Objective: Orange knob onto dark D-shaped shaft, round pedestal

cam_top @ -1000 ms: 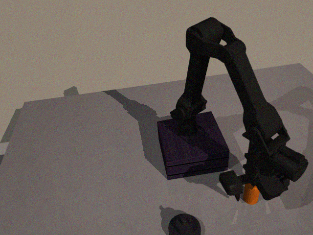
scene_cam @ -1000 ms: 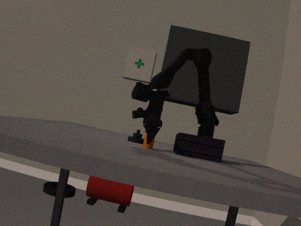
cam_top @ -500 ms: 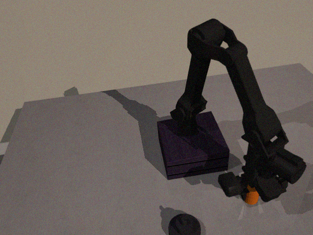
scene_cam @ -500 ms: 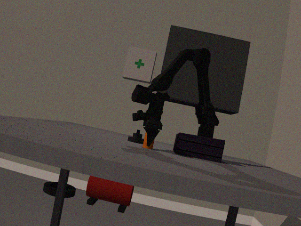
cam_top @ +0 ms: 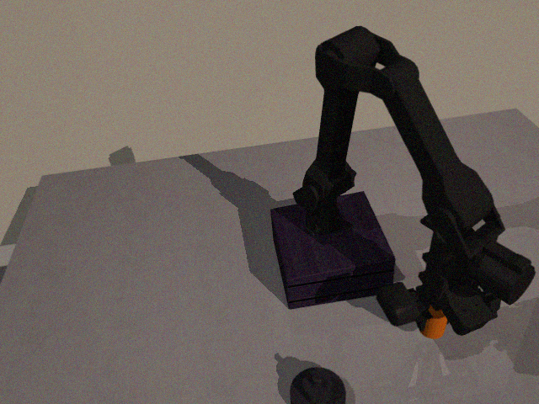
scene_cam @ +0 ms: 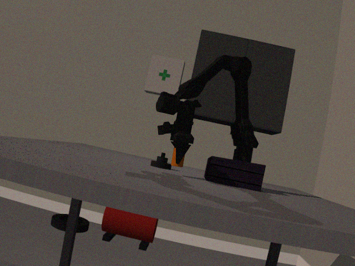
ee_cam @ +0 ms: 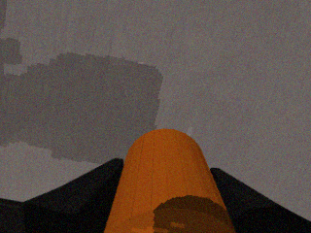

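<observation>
The dark round pedestal lies 190 mm to the right of my gripper tip, 110 mm ahead of it and 10 mm below it. The rest, counted from my gripper tip: orange knob 20 mm above.
</observation>
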